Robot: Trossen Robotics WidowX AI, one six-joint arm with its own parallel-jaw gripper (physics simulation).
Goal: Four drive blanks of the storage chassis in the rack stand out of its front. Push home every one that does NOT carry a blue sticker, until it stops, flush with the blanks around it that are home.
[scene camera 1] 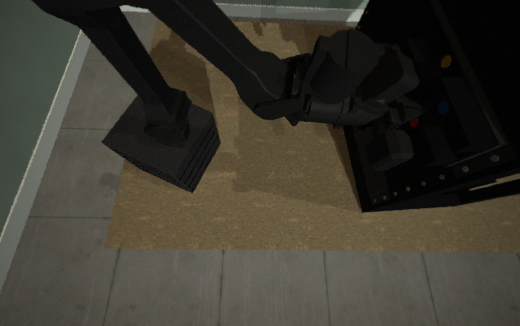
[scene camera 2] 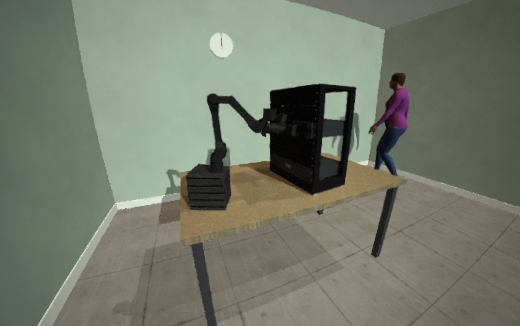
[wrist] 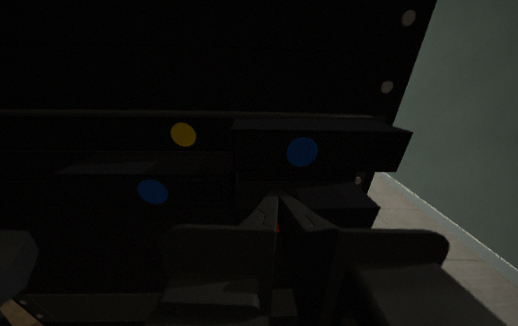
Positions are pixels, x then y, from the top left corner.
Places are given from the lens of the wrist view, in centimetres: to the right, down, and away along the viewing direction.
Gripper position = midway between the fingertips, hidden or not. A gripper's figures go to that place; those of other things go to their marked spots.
my gripper (wrist: 275,195): 1, 2, 11
black rack (wrist: 313,97): 4, -5, 13
